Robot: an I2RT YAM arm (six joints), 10 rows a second.
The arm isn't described. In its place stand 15 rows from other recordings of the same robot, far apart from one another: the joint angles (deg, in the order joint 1, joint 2, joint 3, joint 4, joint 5, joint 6), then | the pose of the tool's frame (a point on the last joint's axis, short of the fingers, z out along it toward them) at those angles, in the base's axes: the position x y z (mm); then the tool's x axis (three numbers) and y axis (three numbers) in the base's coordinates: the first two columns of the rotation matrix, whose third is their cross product.
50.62 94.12 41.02 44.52 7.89 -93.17 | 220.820, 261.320, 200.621, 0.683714, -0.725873, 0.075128, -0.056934, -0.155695, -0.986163
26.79 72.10 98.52 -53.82 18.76 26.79 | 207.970, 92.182, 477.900, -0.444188, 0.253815, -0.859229, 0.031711, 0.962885, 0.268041
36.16 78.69 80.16 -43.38 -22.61 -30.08 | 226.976, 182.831, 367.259, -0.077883, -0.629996, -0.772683, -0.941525, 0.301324, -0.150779
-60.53 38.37 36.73 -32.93 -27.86 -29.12 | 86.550, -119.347, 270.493, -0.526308, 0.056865, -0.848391, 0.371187, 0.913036, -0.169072
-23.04 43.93 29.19 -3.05 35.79 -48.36 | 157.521, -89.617, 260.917, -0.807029, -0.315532, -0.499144, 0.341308, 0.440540, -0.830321
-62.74 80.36 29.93 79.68 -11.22 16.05 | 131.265, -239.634, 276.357, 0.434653, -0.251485, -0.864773, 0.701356, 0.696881, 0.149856
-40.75 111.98 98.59 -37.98 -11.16 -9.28 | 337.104, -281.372, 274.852, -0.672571, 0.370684, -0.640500, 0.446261, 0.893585, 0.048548
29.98 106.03 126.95 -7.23 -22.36 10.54 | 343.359, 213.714, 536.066, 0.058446, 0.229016, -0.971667, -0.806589, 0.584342, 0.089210
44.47 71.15 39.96 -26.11 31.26 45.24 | 178.344, 149.188, 199.910, -0.706002, 0.157503, -0.690473, 0.145611, 0.986409, 0.076122
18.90 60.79 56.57 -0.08 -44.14 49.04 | 218.256, 100.931, 378.275, -0.718199, 0.326928, -0.614255, -0.529506, 0.315954, 0.787271
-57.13 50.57 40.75 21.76 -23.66 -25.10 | 125.033, -167.171, 356.806, -0.134263, -0.508120, -0.850757, 0.551320, 0.675088, -0.490207
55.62 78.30 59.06 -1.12 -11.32 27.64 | 174.734, 267.760, 310.041, -0.597675, -0.067963, -0.798853, -0.717818, 0.489169, 0.495430
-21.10 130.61 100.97 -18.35 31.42 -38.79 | 463.817, -198.864, 167.347, -0.936693, -0.211588, -0.278993, 0.058889, 0.690234, -0.721186
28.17 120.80 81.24 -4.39 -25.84 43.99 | 396.971, 230.189, 156.892, -0.927407, 0.212433, -0.307877, -0.079781, 0.691806, 0.717663
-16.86 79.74 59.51 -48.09 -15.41 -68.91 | 255.039, -67.407, 244.203, -0.493233, -0.790393, -0.363318, -0.762941, 0.593696, -0.255824
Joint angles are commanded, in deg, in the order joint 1, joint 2, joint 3, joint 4, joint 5, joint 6. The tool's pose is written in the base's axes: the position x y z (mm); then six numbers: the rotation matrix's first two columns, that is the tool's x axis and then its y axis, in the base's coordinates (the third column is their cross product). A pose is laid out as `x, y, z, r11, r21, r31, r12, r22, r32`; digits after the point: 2 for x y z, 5 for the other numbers.
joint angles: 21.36, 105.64, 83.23, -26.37, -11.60, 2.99
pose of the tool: 381.36, 156.83, 247.90, -0.72461, -0.22852, -0.65017, -0.44299, 0.87714, 0.18541
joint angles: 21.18, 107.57, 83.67, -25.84, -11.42, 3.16
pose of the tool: 387.56, 157.73, 237.68, -0.73659, -0.22746, -0.63695, -0.43352, 0.88164, 0.18649
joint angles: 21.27, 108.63, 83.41, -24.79, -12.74, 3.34
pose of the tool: 389.86, 160.19, 230.26, -0.74106, -0.22750, -0.63172, -0.44348, 0.87226, 0.20611
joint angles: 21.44, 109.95, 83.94, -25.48, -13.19, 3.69
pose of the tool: 391.91, 162.63, 223.12, -0.75826, -0.23045, -0.60987, -0.44024, 0.87095, 0.21825
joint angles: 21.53, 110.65, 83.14, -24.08, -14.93, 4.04
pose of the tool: 392.41, 164.67, 215.65, -0.76257, -0.22767, -0.60552, -0.45089, 0.85825, 0.24515
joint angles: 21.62, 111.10, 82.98, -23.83, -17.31, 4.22
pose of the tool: 392.09, 166.79, 212.21, -0.76852, -0.22902, -0.59744, -0.46696, 0.83910, 0.27903
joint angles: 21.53, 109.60, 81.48, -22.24, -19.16, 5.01
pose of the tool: 387.88, 165.58, 216.77, -0.76088, -0.21150, -0.61345, -0.47681, 0.82347, 0.30749
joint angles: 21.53, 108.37, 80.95, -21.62, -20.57, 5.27
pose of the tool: 384.86, 165.28, 223.43, -0.75074, -0.20374, -0.62839, -0.49096, 0.80852, 0.32442
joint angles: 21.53, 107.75, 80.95, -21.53, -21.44, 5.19
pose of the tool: 383.55, 165.30, 227.99, -0.74337, -0.20275, -0.63741, -0.50247, 0.79828, 0.33206
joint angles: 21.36, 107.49, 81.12, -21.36, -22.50, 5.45
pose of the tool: 383.76, 164.71, 231.14, -0.74077, -0.19549, -0.64269, -0.50816, 0.78880, 0.34578
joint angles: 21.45, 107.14, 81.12, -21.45, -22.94, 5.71
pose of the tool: 382.55, 165.21, 233.53, -0.74038, -0.19246, -0.64404, -0.51086, 0.78382, 0.35306
